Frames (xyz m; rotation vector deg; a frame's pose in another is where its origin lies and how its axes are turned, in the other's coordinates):
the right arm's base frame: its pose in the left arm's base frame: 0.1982 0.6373 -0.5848 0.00 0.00 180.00
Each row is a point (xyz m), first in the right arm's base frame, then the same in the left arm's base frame.
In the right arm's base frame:
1: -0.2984 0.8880 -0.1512
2: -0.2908 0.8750 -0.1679
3: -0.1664 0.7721 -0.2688
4: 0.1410 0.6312 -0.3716
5: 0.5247 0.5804 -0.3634
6: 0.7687 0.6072 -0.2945
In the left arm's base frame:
1: 0.4966 -0.2507 -0.7360
2: 0.4890 -0.2377 -0.7527
3: 0.3646 -0.1348 -0.8536
4: 0.0572 0.0061 -0.9564
5: -0.3265 0.0569 -0.9482
6: -0.5705 0.0301 -0.8793

